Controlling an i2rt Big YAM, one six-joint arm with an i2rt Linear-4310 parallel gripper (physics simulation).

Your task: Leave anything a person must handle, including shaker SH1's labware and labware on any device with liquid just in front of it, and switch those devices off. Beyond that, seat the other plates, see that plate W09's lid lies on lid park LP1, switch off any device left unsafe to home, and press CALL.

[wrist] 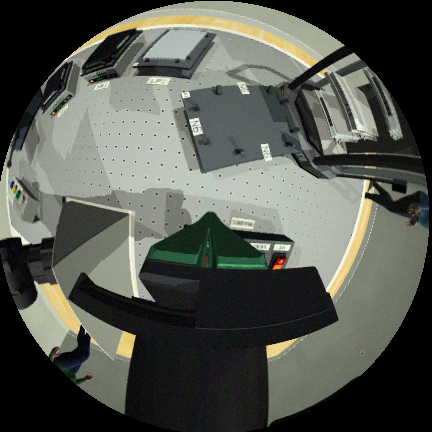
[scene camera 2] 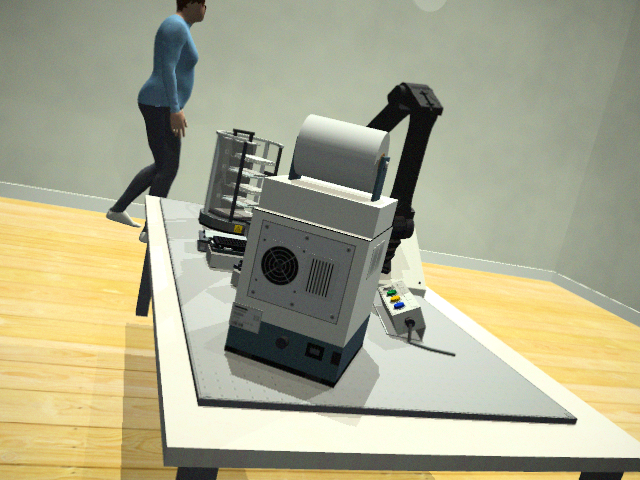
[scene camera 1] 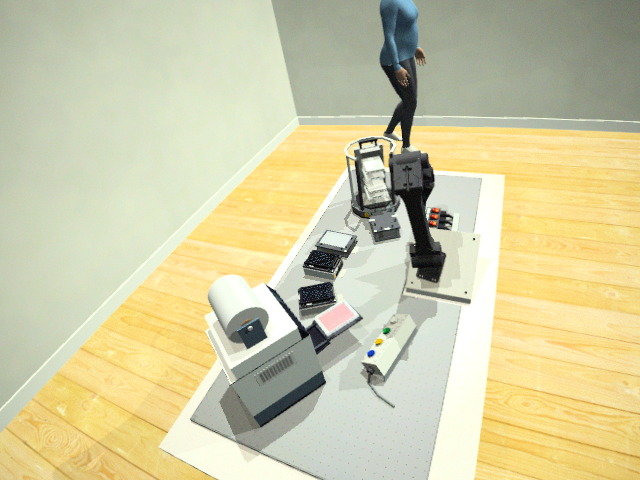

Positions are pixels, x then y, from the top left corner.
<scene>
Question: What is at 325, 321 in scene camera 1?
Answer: A pink plate.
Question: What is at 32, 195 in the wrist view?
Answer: A button box.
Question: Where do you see a button box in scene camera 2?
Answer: At 400, 314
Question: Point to a plate hotel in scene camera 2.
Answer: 220, 212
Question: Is my gripper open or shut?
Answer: Shut.
</scene>
